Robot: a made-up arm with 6 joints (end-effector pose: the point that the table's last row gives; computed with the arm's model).
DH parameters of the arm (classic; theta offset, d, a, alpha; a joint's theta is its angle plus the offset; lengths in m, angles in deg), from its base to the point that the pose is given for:
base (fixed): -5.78 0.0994 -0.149 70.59
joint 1: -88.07 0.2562 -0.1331 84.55
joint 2: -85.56 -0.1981 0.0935 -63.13
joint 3: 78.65 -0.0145 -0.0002 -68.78
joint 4: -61 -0.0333 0.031 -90
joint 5: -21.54 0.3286 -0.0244 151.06
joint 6: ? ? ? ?
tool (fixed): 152.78 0.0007 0 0
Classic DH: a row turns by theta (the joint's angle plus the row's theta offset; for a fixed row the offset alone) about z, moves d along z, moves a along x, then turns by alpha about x.
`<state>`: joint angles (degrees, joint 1 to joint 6).
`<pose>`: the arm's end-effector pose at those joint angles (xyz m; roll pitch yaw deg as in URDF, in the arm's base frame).
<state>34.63 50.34 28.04 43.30 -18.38 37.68</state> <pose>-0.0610 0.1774 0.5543 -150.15 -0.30 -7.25</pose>
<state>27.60 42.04 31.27 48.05 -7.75 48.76</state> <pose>-0.0539 0.1606 0.5624 -151.22 2.02 -2.75</pose>
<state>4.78 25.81 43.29 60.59 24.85 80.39</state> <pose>0.0183 0.1052 0.5416 -155.74 3.75 3.63</pose>
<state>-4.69 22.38 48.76 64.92 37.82 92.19</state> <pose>0.0573 0.0893 0.5106 -158.91 4.24 4.52</pose>
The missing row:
joint 6: 70.94 0.0093 0.0931 -79.76
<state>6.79 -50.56 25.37 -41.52 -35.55 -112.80</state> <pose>0.2051 0.0331 0.1870 124.65 -9.94 -4.32</pose>
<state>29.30 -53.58 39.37 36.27 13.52 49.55</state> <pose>0.0197 -0.3323 0.6544 -64.62 -20.13 52.56</pose>
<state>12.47 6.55 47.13 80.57 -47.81 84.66</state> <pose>-0.0313 0.1846 0.5578 -121.42 -40.25 -72.59</pose>
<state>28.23 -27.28 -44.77 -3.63 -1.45 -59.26</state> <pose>0.0918 0.2373 0.4380 10.87 -71.80 148.01</pose>
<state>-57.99 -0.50 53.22 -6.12 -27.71 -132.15</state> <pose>0.1269 -0.3949 -0.1221 51.12 -7.39 -35.54</pose>
